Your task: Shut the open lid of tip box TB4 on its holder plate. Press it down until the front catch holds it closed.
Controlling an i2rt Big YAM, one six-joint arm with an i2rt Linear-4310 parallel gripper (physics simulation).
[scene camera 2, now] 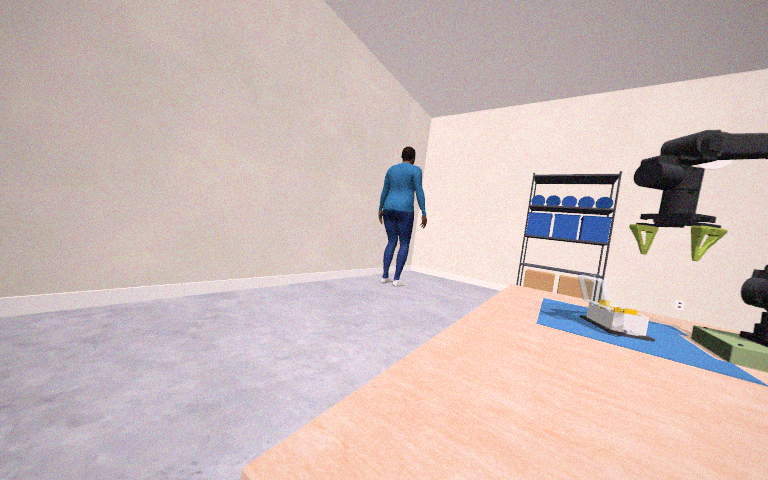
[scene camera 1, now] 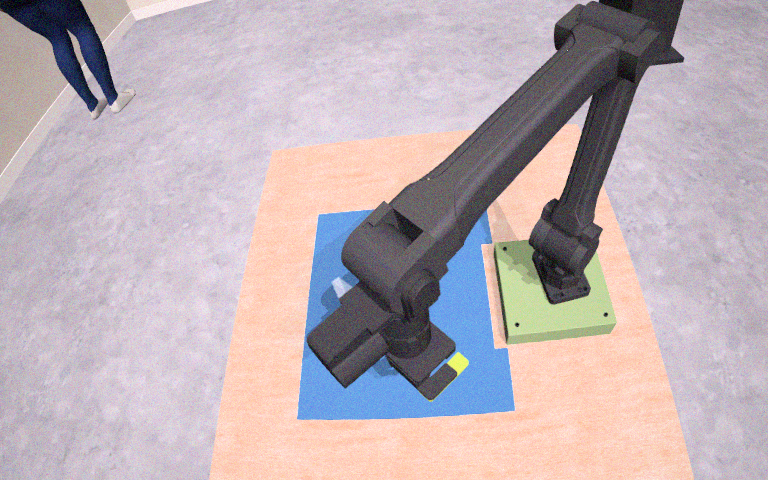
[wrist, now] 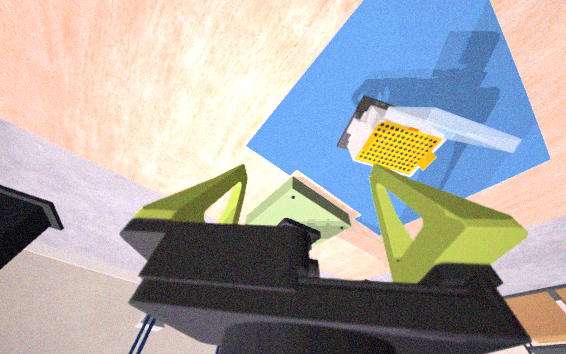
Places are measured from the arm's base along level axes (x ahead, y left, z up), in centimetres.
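Pixels of known places: gripper, between the fingertips: (scene camera 2: 667, 257) (scene camera 1: 412, 364) (wrist: 306, 170); arm's base, origin of its link: (scene camera 1: 560, 275).
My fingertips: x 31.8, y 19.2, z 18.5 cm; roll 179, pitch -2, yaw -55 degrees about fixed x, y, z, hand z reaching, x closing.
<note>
For each thing: its top centre in the pictures, then the offset to it from my fingertips. "pt": a spot on its surface instead. Level surfaces: height alone.
- tip box, a spot on its surface: (wrist: 354, 145) (scene camera 2: 640, 325) pt dx -2.6, dy -13.4, dz -19.4 cm
- yellow tip rack, centre of its top: (wrist: 400, 155) (scene camera 2: 617, 304) dx +1.4, dy -18.6, dz -15.5 cm
- dark holder plate, a spot on its surface: (wrist: 363, 105) pt dx +3.2, dy -10.7, dz -22.1 cm
- blue mat, height of its surface: dz -22.9 cm
- wooden table, height of its surface: dz -23.2 cm
The tip box (scene camera 2: 634, 324) (wrist: 354, 145) is white with a yellow tip rack (wrist: 400, 147) on top. No TB4 label is readable. Its clear lid (scene camera 1: 339, 286) (scene camera 2: 594, 288) (wrist: 480, 131) stands open, tilted up and away from the box. The dark holder plate (scene camera 2: 640, 337) (wrist: 363, 105) lies under the box on the blue mat (scene camera 1: 396, 406) (wrist: 310, 110). My gripper (scene camera 2: 670, 256) (wrist: 306, 170) is open and empty, with lime fingers wide apart, high above the mat. In scene camera 1 the arm hides the box body. The front catch cannot be made out.
The green base block (scene camera 1: 521, 305) (scene camera 2: 730, 348) (wrist: 275, 207) carries the arm's foot beside the mat on the wooden table (scene camera 1: 362, 447) (scene camera 2: 453, 396). A person (scene camera 1: 62, 56) (scene camera 2: 402, 192) stands on the floor by the wall. A shelf rack (scene camera 2: 577, 178) stands behind the table.
</note>
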